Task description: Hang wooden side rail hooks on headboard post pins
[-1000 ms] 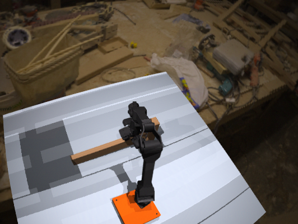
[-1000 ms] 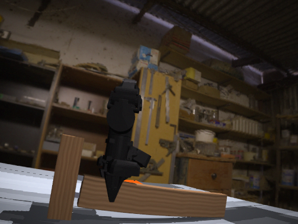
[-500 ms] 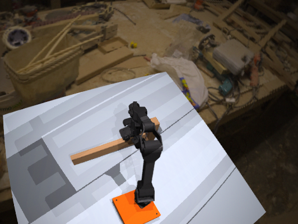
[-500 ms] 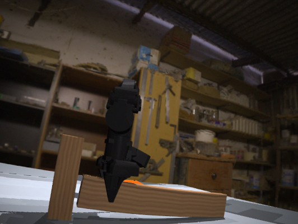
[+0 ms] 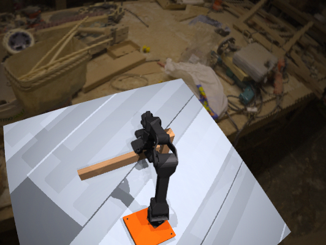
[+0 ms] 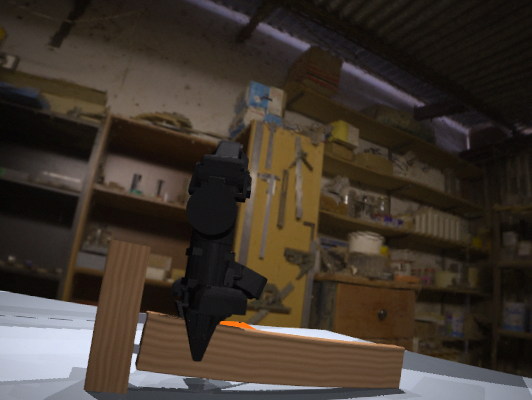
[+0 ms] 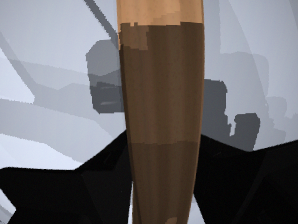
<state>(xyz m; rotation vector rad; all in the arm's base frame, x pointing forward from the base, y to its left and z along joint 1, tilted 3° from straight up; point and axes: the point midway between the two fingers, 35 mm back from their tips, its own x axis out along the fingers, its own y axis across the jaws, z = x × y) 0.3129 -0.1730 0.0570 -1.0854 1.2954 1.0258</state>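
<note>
Right now my gripper tip is 100 mm to the left of the wooden headboard post, 40 mm below it and 20 mm past it.
</note>
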